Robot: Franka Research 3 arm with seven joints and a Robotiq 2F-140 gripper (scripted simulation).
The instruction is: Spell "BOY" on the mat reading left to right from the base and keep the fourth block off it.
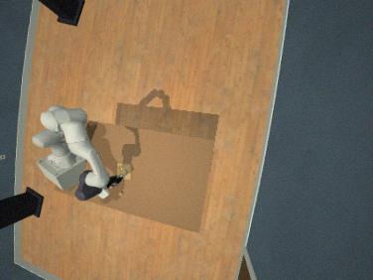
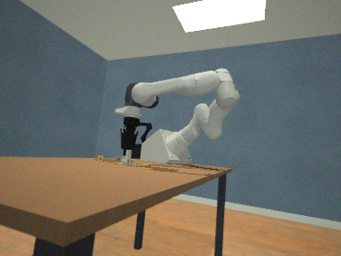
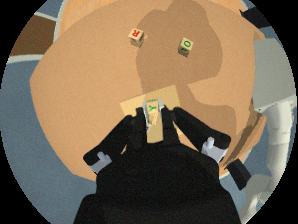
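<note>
Now: hand 40 mm to the right of the mat, 40 mm above it and 10 mm past it.
</note>
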